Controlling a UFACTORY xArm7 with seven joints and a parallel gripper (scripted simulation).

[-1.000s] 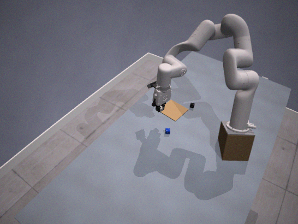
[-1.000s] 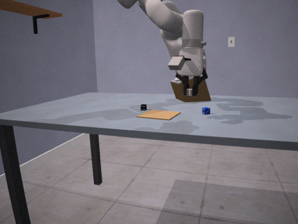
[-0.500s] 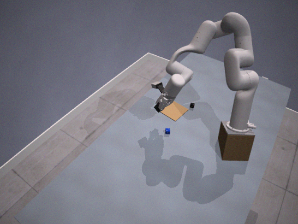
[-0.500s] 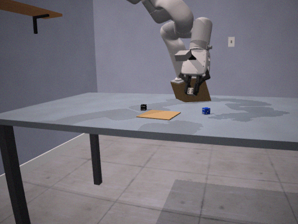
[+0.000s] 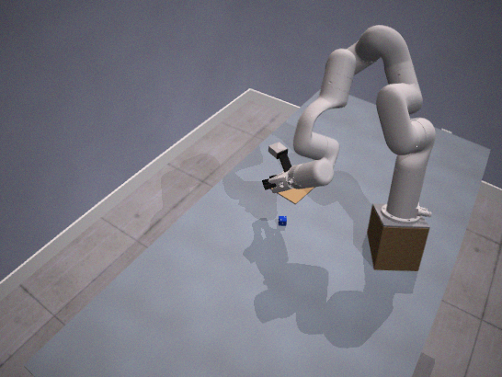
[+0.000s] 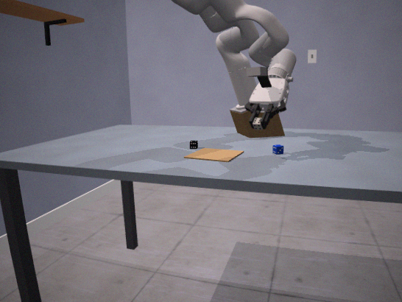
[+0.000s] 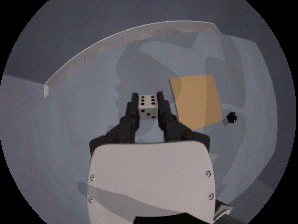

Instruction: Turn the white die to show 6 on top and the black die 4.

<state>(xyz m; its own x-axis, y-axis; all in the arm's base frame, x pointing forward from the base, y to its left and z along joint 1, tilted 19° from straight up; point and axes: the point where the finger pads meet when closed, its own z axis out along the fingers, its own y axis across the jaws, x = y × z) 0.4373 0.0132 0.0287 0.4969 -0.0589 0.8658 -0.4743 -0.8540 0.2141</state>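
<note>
Right now the blue die is 70 mm behind my hand, 60 mm to the left of it and 100 mm below it. Also, from my hand: white die: 10 mm below; black die: 150 mm behind, 210 mm to the right, 100 mm below; mat: 40 mm behind, 130 mm to the right, 110 mm below.
</note>
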